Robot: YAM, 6 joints.
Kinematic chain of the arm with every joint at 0, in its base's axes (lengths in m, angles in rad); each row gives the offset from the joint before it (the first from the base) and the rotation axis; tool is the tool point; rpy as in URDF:
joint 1: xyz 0 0 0.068 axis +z
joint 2: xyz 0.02 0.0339 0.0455 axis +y
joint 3: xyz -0.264 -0.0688 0 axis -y
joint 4: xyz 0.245 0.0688 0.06 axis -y
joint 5: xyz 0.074 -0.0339 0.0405 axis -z
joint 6: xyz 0.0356 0 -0.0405 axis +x
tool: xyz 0 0 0 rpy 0 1.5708 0
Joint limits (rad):
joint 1: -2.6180..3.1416
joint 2: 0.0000..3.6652
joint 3: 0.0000..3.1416
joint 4: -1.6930..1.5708
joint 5: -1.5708..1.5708
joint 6: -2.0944..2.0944
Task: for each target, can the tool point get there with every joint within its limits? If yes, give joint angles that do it. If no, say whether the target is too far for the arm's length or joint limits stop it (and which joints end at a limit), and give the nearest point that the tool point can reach.
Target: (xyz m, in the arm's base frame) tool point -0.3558 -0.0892 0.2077
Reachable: no: joint limits stop it (at a limit: joint 1) | nearest point -0.3558 -0.0356 0.2077 | short by 0.054 m
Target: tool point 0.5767 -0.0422 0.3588
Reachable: yes | joints -0.0359 2.6107 2.8141 -0.1703 0.6473 0.5950
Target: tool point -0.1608 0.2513 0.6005
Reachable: yes | joints 2.1657 1.7593 2.5934 -0.7799 0.2154 0.5849
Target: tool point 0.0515 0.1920 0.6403
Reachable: yes | joints -1.7004 0.8503 2.5120 -0.5019 -0.8290 -1.6240
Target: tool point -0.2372 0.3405 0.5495
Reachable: yes | joints 2.1059 2.1664 2.4673 0.9447 -1.0270 1.6861
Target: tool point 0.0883 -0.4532 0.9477
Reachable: no: too far | nearest point 0.0598 -0.3071 0.6666 | short by 0.318 m
